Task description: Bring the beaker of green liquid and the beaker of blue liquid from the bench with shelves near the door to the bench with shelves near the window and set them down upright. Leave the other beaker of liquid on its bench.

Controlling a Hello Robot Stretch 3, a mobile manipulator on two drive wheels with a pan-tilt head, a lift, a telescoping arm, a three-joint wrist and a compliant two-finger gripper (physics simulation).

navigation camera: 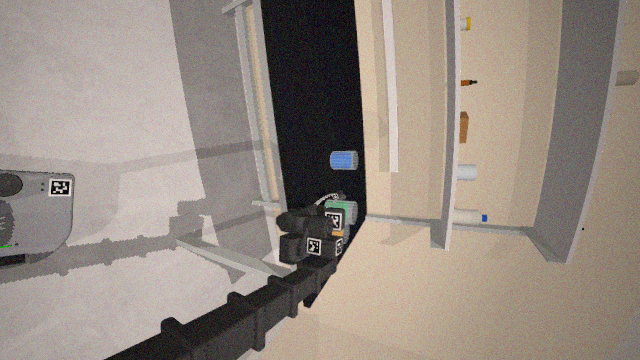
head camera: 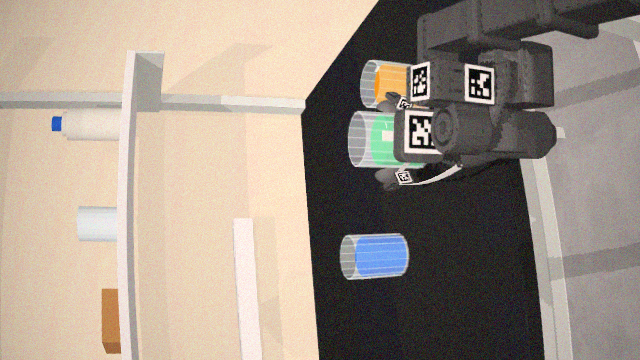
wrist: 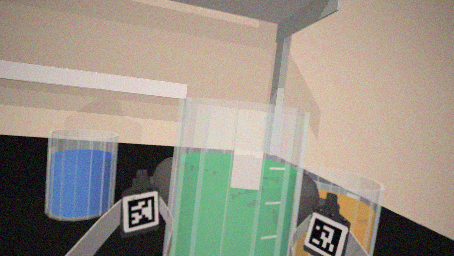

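Note:
My gripper is shut on the green beaker, one finger on each side. The beaker is upright and a little above the black bench top; its base is hidden in the head view and out of frame in the wrist view. The blue beaker stands upright on the bench, apart from the gripper. The orange beaker stands close beside the green one, partly hidden by the gripper. The bench near the window cannot be made out.
A shelf above the bench holds a white bottle, a pale cylinder and a brown box. A white ledge runs below it. A wall stands beyond the orange beaker.

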